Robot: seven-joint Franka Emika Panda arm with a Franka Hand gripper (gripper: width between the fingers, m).
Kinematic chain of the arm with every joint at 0, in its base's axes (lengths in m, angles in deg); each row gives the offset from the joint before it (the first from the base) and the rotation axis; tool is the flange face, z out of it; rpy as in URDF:
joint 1: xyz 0 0 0.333 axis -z
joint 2: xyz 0 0 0 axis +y
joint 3: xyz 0 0 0.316 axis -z
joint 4: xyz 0.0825 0 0 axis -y
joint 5: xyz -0.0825 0 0.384 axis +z
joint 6: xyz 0 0 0 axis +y
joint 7: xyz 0.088 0 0 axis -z
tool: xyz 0 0 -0.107 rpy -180 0 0
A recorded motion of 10 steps. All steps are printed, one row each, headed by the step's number.
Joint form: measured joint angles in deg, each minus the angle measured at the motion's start. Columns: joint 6, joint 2, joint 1, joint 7, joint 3, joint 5, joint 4.
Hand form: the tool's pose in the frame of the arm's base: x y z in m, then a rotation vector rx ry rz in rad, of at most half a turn. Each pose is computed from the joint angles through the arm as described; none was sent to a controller.
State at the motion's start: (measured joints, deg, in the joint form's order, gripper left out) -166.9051 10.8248 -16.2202 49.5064 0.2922 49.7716 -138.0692
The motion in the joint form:
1: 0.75 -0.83 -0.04 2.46 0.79 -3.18 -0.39
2: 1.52 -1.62 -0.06 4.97 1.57 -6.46 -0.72
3: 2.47 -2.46 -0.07 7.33 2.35 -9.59 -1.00
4: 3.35 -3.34 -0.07 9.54 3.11 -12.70 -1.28
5: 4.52 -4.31 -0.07 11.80 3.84 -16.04 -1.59
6: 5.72 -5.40 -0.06 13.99 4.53 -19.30 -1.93
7: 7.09 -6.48 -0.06 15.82 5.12 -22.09 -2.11
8: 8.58 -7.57 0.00 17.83 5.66 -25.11 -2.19
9: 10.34 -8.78 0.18 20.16 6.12 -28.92 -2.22
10: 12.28 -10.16 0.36 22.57 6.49 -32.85 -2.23
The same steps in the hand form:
1: 0.5014 0.0909 0.2610 -2.0817 1.7635 -0.0967
2: 0.5020 0.0877 0.2659 -2.0918 1.7701 -0.0988
3: 0.5024 0.0846 0.2710 -2.1019 1.7765 -0.0988
4: 0.5026 0.0813 0.2765 -2.1135 1.7813 -0.1022
5: 0.5020 0.0787 0.2819 -2.1307 1.7844 -0.1019
6: 0.5009 0.0761 0.2879 -2.1476 1.7876 -0.1030
7: 0.5001 0.0743 0.2943 -2.1634 1.7890 -0.1013
8: 0.4994 0.0724 0.3011 -2.1807 1.7918 -0.1012
9: 0.4985 0.0707 0.3089 -2.2078 1.7926 -0.1055
10: 0.4970 0.0695 0.3177 -2.2371 1.7934 -0.1126

